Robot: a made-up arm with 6 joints.
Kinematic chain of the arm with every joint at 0, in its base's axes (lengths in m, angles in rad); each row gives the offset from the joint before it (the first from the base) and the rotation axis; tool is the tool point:
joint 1: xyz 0 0 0.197 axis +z
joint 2: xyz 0 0 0 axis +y
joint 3: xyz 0 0 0.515 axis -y
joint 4: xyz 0 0 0 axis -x
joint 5: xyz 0.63 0 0 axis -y
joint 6: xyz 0 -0.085 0 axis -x
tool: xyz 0 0 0
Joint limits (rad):
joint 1: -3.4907..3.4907
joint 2: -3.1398..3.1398
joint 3: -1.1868..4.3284
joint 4: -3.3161..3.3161
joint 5: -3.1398..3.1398
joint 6: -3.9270..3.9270
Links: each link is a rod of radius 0.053 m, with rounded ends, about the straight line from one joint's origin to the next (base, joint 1, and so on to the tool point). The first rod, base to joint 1, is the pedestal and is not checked.
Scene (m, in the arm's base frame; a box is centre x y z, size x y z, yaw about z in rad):
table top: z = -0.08
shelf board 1: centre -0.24 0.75 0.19 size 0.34 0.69 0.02 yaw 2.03
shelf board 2: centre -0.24 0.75 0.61 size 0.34 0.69 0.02 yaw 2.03
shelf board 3: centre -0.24 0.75 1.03 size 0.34 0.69 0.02 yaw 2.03
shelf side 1: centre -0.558 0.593 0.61 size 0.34 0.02 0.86 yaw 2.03
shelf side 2: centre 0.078 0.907 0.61 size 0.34 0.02 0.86 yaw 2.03
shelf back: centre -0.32 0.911 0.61 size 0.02 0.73 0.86 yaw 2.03
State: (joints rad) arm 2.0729 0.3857 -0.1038 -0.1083 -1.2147 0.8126
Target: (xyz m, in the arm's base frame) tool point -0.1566 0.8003 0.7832
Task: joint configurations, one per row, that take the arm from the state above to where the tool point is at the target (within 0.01 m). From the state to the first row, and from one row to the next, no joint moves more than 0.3 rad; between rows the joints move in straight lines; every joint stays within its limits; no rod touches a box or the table.
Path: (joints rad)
1: 2.0818 0.1973 -0.3066 -0.1363 -1.2147 0.8126
2: 2.0907 0.0088 -0.5094 -0.1643 -1.2147 0.8126
3: 2.0997 -0.1796 -0.7122 -0.1924 -1.2147 0.8126
4: 1.9169 -0.2523 -0.4329 -0.1523 -1.2147 0.8126
5: 1.7341 -0.3250 -0.1535 -0.1122 -1.2147 0.8126
6: 1.7788 -0.0905 0.0820 -0.0813 -1.2147 0.8126
7: 1.8236 0.1440 0.3174 -0.0504 -1.2147 0.8126
8: 1.8684 0.3785 0.5528 -0.0195 -1.2147 0.8126

